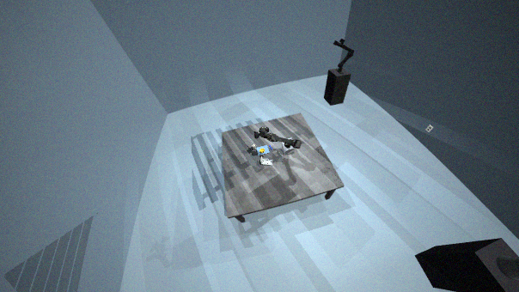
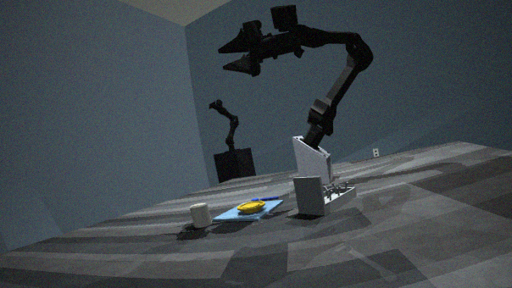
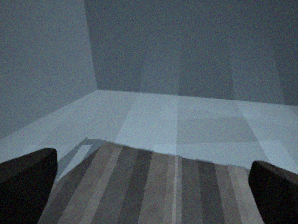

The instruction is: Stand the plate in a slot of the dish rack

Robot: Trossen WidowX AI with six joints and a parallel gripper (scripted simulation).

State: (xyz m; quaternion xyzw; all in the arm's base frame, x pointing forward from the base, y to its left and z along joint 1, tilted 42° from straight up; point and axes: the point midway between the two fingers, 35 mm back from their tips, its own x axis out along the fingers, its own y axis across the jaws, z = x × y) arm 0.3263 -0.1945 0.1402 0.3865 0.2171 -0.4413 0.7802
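Now: the yellow plate 38 cm below my gripper tip and 1 cm behind it. Also, from my gripper tip: white cup: 37 cm below, 9 cm ahead, 8 cm to the right; dish rack: 37 cm below, 20 cm to the left, 3 cm behind; light blue mat: 40 cm below, 2 cm behind, 1 cm to the right.
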